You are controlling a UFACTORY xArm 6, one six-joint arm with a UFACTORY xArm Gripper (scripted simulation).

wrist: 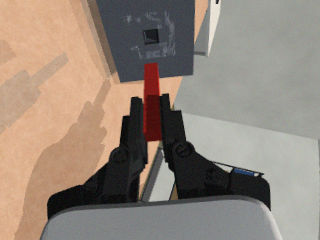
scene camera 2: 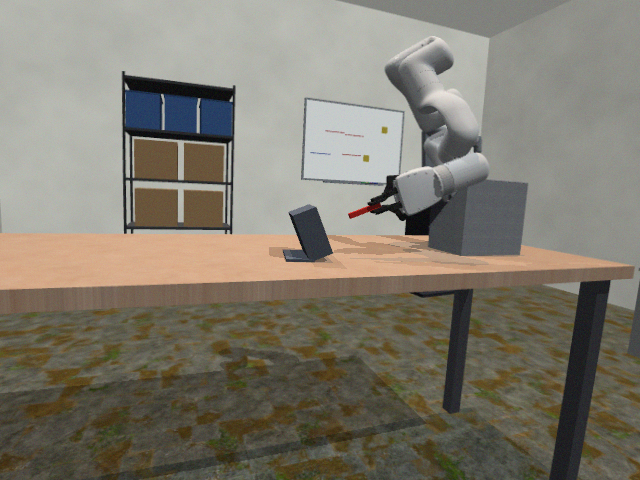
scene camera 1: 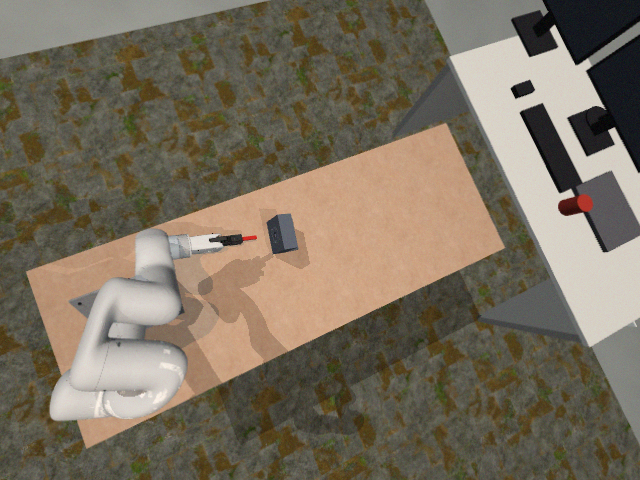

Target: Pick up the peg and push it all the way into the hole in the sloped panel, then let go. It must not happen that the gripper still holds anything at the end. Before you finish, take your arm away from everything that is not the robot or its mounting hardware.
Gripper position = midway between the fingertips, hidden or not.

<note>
In view: my gripper [scene camera 2: 370,208] and a red peg [wrist: 151,116].
My gripper also shows in the wrist view [wrist: 152,109] and in scene camera 1 [scene camera 1: 241,239].
</note>
